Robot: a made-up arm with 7 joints. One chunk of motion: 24 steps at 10 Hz.
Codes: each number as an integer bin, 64 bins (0 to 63) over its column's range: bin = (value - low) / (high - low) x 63, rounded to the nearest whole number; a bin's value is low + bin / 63 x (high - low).
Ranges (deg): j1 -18..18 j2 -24..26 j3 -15..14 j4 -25..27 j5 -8..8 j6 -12..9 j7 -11..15
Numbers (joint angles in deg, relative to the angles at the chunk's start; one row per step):
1: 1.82 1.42 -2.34 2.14 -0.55 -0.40 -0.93
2: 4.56 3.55 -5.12 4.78 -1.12 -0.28 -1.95
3: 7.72 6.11 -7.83 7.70 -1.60 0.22 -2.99
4: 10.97 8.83 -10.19 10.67 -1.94 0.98 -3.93
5: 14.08 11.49 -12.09 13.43 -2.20 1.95 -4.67
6: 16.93 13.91 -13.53 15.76 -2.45 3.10 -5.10
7: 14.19 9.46 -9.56 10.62 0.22 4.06 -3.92
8: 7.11 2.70 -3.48 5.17 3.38 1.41 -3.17
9: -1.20 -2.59 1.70 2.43 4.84 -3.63 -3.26
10: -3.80 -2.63 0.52 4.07 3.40 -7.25 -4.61
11: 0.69 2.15 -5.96 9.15 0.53 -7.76 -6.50
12: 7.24 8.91 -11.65 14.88 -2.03 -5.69 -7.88
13: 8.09 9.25 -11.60 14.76 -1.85 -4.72 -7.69
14: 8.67 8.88 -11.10 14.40 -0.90 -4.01 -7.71
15: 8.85 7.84 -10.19 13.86 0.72 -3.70 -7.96
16: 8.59 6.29 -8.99 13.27 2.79 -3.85 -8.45
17: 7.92 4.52 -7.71 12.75 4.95 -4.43 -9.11
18: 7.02 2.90 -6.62 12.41 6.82 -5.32 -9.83
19: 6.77 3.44 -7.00 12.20 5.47 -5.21 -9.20
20: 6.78 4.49 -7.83 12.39 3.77 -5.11 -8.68
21: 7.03 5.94 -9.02 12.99 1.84 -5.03 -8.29
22: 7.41 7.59 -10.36 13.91 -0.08 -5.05 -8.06
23: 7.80 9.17 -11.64 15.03 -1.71 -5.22 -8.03
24: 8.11 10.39 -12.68 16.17 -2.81 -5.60 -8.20
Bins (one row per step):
1: 35 32 28 33 29 35 24
2: 39 35 21 36 27 35 22
3: 45 38 16 40 25 37 19
4: 51 41 10 43 24 39 17
5: 56 45 6 47 23 42 15
6: 61 48 3 49 22 45 14
7: 56 42 12 43 32 48 17
8: 44 34 25 37 45 40 19
9: 29 27 36 33 51 25 19
10: 25 27 34 35 45 14 15
11: 33 33 20 41 34 13 11
12: 44 41 7 48 24 19 8
13: 46 42 7 48 24 22 8
14: 47 41 8 48 28 24 8
15: 47 40 10 47 34 25 7
16: 47 38 13 46 42 24 6
17: 45 36 16 46 51 23 5
18: 44 34 18 45 58 20 3
19: 43 35 17 45 53 20 4
20: 43 36 16 45 46 21 6
21: 44 38 13 46 39 21 7
22: 44 40 10 47 31 21 7
23: 45 42 7 48 25 20 7
24: 46 43 5 50 20 19 7

